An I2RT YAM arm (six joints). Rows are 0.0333 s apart.
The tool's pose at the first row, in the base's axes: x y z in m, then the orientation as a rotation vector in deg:
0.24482, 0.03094, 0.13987, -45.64, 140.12, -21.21
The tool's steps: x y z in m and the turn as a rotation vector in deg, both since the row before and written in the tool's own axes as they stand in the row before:
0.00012, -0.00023, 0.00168, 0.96, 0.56, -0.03
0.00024, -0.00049, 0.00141, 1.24, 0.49, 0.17
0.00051, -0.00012, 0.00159, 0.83, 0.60, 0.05
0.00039, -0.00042, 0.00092, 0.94, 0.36, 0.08
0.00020, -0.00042, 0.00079, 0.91, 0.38, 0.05
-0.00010, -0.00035, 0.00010, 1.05, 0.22, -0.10
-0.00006, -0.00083, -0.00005, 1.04, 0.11, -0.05
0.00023, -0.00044, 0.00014, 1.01, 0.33, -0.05
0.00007, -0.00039, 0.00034, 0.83, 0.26, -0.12
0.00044, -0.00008, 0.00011, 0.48, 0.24, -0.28
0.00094, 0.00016, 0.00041, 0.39, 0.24, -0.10
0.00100, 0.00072, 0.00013, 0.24, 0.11, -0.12
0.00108, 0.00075, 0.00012, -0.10, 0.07, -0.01
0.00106, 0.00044, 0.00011, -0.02, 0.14, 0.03
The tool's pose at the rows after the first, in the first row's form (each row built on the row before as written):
0.24580, 0.03053, 0.13854, -45.27, 140.27, -22.64
0.24666, 0.02984, 0.13750, -44.53, 140.30, -24.30
0.24727, 0.02923, 0.13607, -44.10, 140.54, -25.56
0.24770, 0.02853, 0.13537, -43.59, 140.51, -26.83
0.24819, 0.02795, 0.13485, -43.13, 140.50, -28.08
0.24846, 0.02772, 0.13497, -42.81, 140.23, -29.47
0.24881, 0.02712, 0.13544, -42.44, 139.87, -30.78
0.24890, 0.02661, 0.13547, -42.06, 139.71, -32.16
0.24920, 0.02619, 0.13538, -41.84, 139.54, -33.31
0.24898, 0.02584, 0.13518, -41.97, 139.47, -34.10
0.24849, 0.02529, 0.13445, -41.91, 139.48, -34.72
0.24758, 0.02520, 0.13361, -41.95, 139.44, -35.10
0.24660, 0.02508, 0.13273, -41.99, 139.55, -35.02
0.24574, 0.02474, 0.13204, -41.94, 139.69, -35.06

